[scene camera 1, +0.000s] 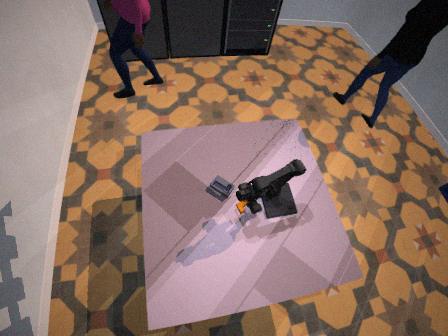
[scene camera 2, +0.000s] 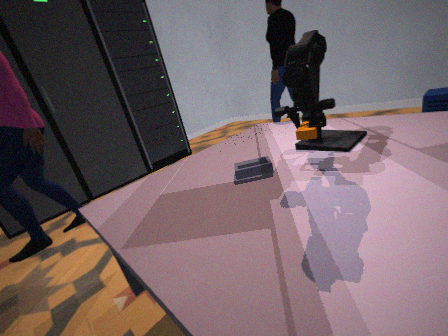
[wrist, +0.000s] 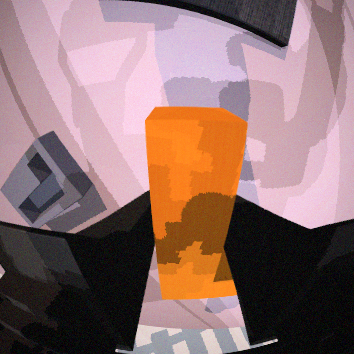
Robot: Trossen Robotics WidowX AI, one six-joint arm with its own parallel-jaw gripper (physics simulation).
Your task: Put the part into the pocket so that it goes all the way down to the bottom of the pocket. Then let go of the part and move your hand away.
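Places are measured from the arm's base along level axes (x left, y back, z up), in centimetres.
Where they show: gripper, between the fingertips: (scene camera 1: 246, 203) (wrist: 186, 195); arm's base, origin of its link: (scene camera 1: 271, 193) (scene camera 2: 314, 139).
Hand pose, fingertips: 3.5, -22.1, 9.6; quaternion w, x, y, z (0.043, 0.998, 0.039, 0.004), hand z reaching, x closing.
Observation:
Things, the pixels of their top centre, and the offset from my fingertips, as dx, dy, dz. Level surfaces: height alone.
- orange part, centre of its top: (wrist: 223, 250) (scene camera 2: 308, 124) (scene camera 1: 247, 204) +1.6, -0.8, +3.1
- grey block with the pocket, centre of its top: (wrist: 32, 193) (scene camera 2: 252, 163) (scene camera 1: 222, 185) -19.4, -7.0, -8.3
- pink table, height of its surface: dz -11.9
The orange part (scene camera 1: 241, 207) (scene camera 2: 306, 133) (wrist: 192, 160) is held up off the table, apart from the pocket block; in the wrist view it is long, with its far end pointing up the picture. My gripper (scene camera 1: 246, 203) (scene camera 2: 308, 124) (wrist: 186, 195) is shut on the part, a black finger on each side. The grey block with the pocket (scene camera 1: 217, 192) (scene camera 2: 254, 173) (wrist: 18, 184) sits on the table, left of the gripper in all three views. Its pocket is an angular, bent recess, seen from above in the wrist view. The part's underside is hidden in the wrist view.
The arm's black base plate (scene camera 1: 281, 204) (scene camera 2: 331, 141) (wrist: 240, 15) is close beside the held part. The pink table (scene camera 1: 170, 300) (scene camera 2: 210, 280) carries strong shadows. Two people (scene camera 1: 131, 40) (scene camera 1: 395, 55) and dark cabinets (scene camera 1: 195, 30) stand beyond the table.

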